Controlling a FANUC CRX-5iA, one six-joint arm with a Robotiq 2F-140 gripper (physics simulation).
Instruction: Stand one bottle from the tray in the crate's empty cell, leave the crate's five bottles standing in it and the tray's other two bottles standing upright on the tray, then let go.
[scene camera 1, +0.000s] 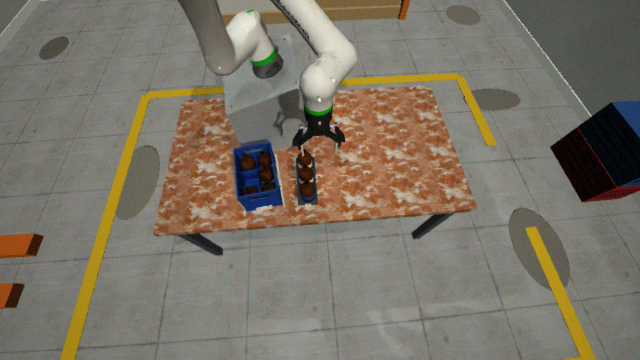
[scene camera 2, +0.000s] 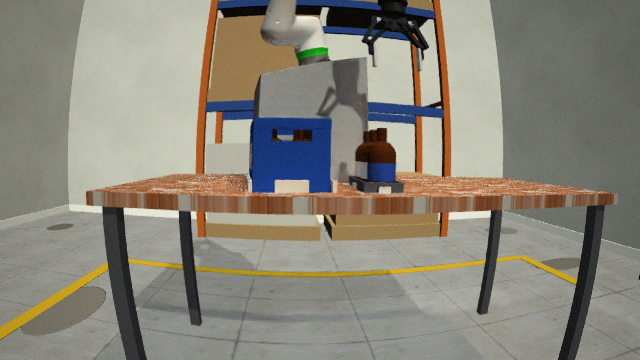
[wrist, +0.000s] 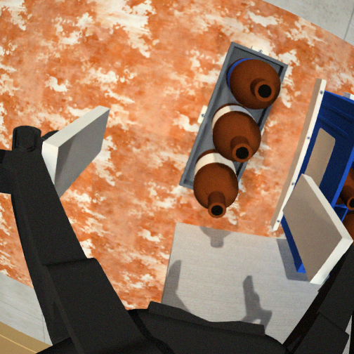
I see my gripper (scene camera 2: 398, 68) and a blue-labelled bottle (scene camera 2: 381, 167).
My gripper also shows in scene camera 1 (scene camera 1: 319, 152) and in the wrist view (wrist: 202, 161).
